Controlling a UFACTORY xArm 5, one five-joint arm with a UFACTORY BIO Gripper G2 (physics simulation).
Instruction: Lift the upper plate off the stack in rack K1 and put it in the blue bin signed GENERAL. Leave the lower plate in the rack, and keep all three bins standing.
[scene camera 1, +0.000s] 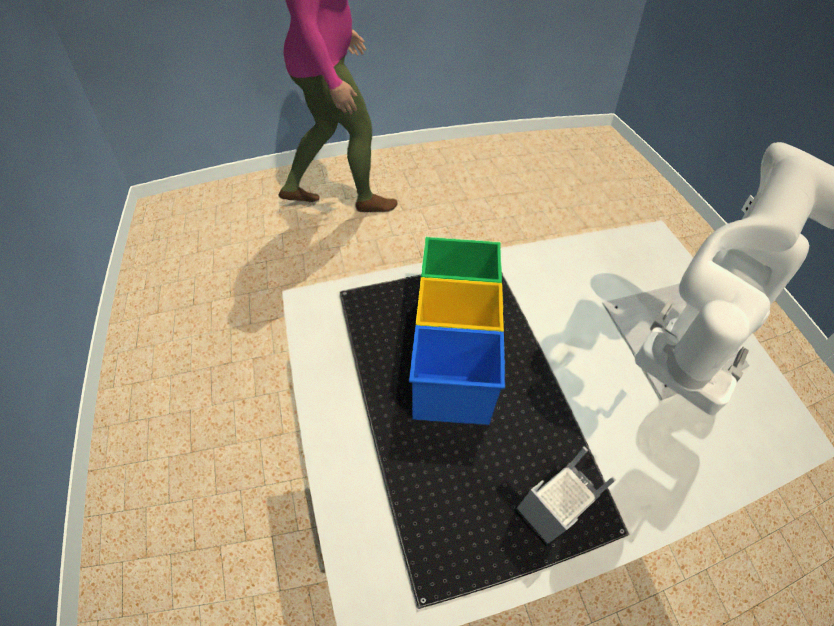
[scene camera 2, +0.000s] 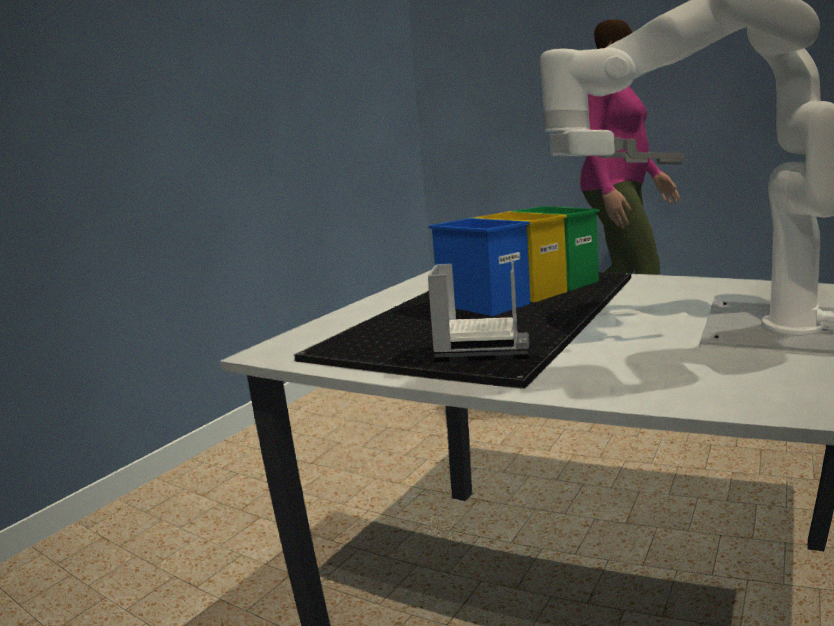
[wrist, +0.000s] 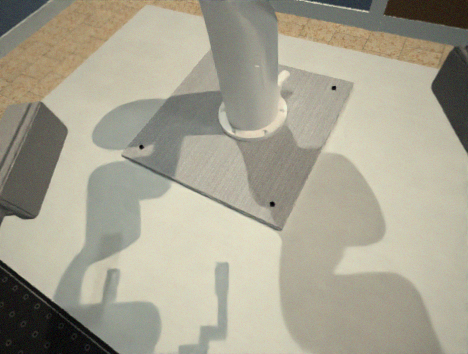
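Where they show: hand at its tool point: (scene camera 2: 651, 157) (wrist: 236, 136); arm's base at its link origin: (scene camera 2: 792, 326) (wrist: 252, 114).
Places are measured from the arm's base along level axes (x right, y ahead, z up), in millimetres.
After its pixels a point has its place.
Rack K1 (scene camera 1: 536, 520) @[x -402, y 560, z 63 mm] (scene camera 2: 441, 309) @[x -435, y 520, z 93 mm] stands upright near the mat's front right corner, with a tall grey side and thin posts opposite. A white upper plate (scene camera 1: 565, 496) @[x -362, y 487, z 50 mm] (scene camera 2: 481, 328) @[x -381, y 481, z 50 mm] lies flat low in it; the lower plate cannot be told apart. The blue bin signed GENERAL (scene camera 1: 452, 402) @[x -146, y 686, z 99 mm] (scene camera 2: 479, 269) @[x -157, y 629, z 98 mm] stands open-topped behind the rack. The yellow bin (scene camera 1: 460, 304) @[x 98, y 628, z 108 mm] (scene camera 2: 548, 269) @[x 19, y 562, z 68 mm] and green bin (scene camera 1: 462, 259) @[x 228, y 601, z 123 mm] (scene camera 2: 583, 262) @[x 151, y 534, z 62 mm] stand upright in line with it. My gripper (scene camera 1: 704, 332) @[x -190, y 235, z 323 mm] (scene camera 2: 672, 158) (wrist: 245, 131) @[x -190, y 235, z 323 mm] is open and empty, high above the table by the arm's base, away from rack and bins.
The black perforated mat (scene camera 1: 394, 471) @[x -246, y 817, z 4 mm] (scene camera 2: 377, 343) @[x -406, y 698, z 4 mm] bears the rack and bins on a white table (scene camera 1: 309, 404) @[x -63, y 998, z -10 mm] (scene camera 2: 646, 377) @[x -342, y 198, z -10 mm] (wrist: 175, 240) @[x -44, y 259, z -9 mm]. The arm's base plate (wrist: 220, 170) @[x -27, y 128, z 0 mm] is bolted to the table. A person in a pink top (scene camera 1: 319, 40) (scene camera 2: 623, 114) stands beyond the table.
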